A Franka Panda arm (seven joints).
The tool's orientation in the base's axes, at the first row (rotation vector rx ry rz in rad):
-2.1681 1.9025 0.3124
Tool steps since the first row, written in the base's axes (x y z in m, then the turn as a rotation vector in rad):
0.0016 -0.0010 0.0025 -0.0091 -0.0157 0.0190
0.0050 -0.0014 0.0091 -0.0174 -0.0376 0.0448
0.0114 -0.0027 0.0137 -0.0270 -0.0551 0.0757
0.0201 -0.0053 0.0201 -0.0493 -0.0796 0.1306
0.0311 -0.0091 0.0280 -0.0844 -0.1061 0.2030
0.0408 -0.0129 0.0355 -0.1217 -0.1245 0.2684
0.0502 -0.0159 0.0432 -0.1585 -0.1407 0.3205
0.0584 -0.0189 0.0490 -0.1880 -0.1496 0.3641
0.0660 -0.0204 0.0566 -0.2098 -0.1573 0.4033
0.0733 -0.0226 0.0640 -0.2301 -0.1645 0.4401
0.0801 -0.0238 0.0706 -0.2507 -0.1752 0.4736
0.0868 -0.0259 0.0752 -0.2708 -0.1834 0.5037
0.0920 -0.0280 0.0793 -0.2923 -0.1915 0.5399
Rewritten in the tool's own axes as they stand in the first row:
0.0004 -0.0016 -0.0027 0.0076 0.0102 -0.0230
-0.0009 -0.0051 -0.0091 0.0190 0.0202 -0.0544
-0.0003 -0.0115 -0.0139 0.0245 0.0307 -0.0892
0.0013 -0.0201 -0.0208 0.0274 0.0537 -0.1490
0.0038 -0.0308 -0.0295 0.0250 0.0890 -0.2259
0.0062 -0.0402 -0.0379 0.0169 0.1257 -0.2937
0.0079 -0.0495 -0.0461 0.0109 0.1622 -0.3482
0.0099 -0.0575 -0.0526 0.0018 0.1908 -0.3923
0.0099 -0.0651 -0.0603 -0.0062 0.2119 -0.4318
0.0106 -0.0724 -0.0681 -0.0136 0.2315 -0.4690
0.0105 -0.0792 -0.0747 -0.0167 0.2520 -0.5041
0.0119 -0.0858 -0.0798 -0.0211 0.2717 -0.5352
0.0133 -0.0908 -0.0843 -0.0277 0.2927 -0.5720

